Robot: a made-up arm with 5 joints. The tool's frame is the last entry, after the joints.
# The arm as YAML. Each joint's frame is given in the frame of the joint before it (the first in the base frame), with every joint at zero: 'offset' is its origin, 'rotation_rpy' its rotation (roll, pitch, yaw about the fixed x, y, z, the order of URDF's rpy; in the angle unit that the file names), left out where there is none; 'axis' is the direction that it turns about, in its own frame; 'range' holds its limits. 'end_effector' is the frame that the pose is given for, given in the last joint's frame.
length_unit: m
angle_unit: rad
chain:
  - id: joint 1
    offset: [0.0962, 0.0, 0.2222]
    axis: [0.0, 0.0, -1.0]
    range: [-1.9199, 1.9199]
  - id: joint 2
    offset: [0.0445, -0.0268, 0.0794]
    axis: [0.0, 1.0, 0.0]
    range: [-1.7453, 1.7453]
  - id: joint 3
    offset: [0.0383, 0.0, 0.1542]
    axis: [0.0, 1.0, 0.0]
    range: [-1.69, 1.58]
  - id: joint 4
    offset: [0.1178, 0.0, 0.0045]
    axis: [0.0, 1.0, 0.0]
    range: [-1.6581, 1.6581]
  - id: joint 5
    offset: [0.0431, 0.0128, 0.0]
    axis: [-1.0, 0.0, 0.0]
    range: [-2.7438, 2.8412]
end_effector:
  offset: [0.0, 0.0, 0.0]
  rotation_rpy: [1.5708, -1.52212, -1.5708]
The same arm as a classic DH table. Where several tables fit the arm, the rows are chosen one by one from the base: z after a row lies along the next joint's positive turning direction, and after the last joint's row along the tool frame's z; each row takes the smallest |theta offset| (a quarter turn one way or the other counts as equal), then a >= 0, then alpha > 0; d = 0 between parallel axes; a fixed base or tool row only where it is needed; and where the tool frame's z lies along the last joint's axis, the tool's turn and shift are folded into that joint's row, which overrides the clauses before.
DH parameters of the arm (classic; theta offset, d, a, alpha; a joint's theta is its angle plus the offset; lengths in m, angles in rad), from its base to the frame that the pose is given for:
base (fixed): 0.0000 0.0000 0.0962 3.1416
joint 1: 0.0000 -0.3016 0.0445 1.5708
joint 2: -1.3273 0.0000 0.1589 0.0000
joint 3: 1.2892 0.0000 0.1179 0.0000
joint 4: -1.5326 -0.0140 0.0000 1.5708
joint 5: -0.0487 -0.0431 0.0000 0.0000
Joint limits (rad, base to tool): -1.9199..1.9199 -1.7453..1.7453 -1.6900..1.5800 -1.6581..1.6581 -2.7438..2.8412

